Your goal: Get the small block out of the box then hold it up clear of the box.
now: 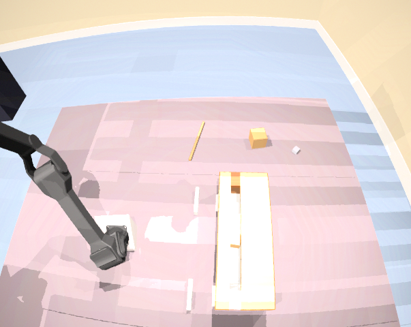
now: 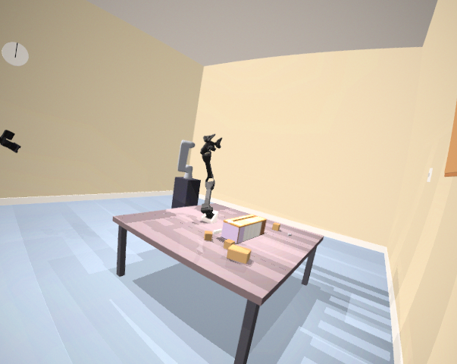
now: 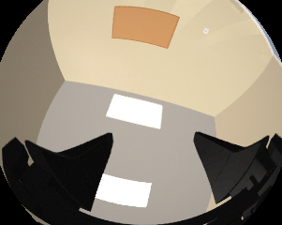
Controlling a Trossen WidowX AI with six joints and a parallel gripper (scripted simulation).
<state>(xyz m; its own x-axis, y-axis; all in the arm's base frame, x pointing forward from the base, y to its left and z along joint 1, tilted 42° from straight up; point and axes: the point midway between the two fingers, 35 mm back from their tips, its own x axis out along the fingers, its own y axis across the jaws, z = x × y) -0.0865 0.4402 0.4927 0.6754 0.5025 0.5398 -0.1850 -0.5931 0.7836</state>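
Now: gripper tip 380 mm short of the orange block, 30 mm to the left of it and 660 mm above it. From my gripper tip the other things lie so: thin wooden stick 270 mm ahead, 390 mm to the left, 740 mm below.
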